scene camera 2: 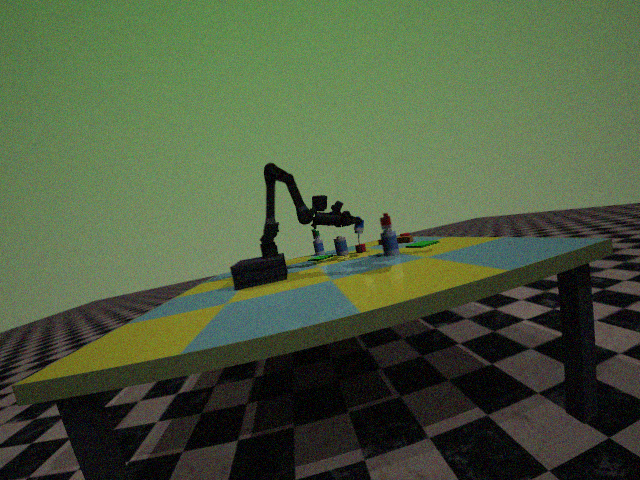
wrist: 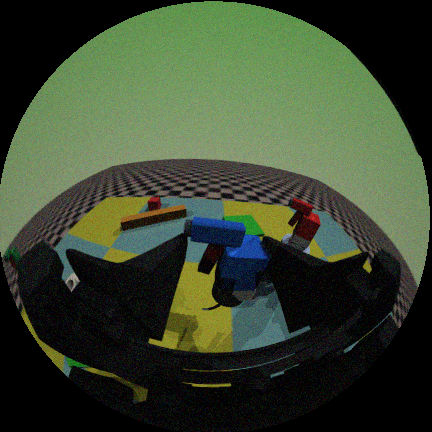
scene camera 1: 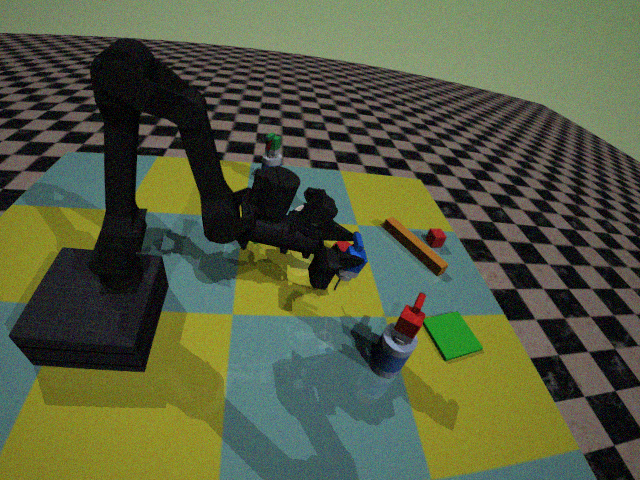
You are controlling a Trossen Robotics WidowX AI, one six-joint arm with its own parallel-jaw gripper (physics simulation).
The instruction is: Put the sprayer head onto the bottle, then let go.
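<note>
The blue sprayer head is held upright between the fingers of my gripper, with its thin tube hanging below, above the table. The open bottle, white-topped with a blue band, stands upright on the table in scene camera 2, left of the head and below the wrist. In scene camera 1 the arm hides nearly all of it. In the wrist view a small white part shows behind the left finger. The head and the bottle are apart.
A bottle with a red head stands at the near right. Another bottle with a green head stands at the back. An orange bar, a red cube and a green plate lie beyond the gripper.
</note>
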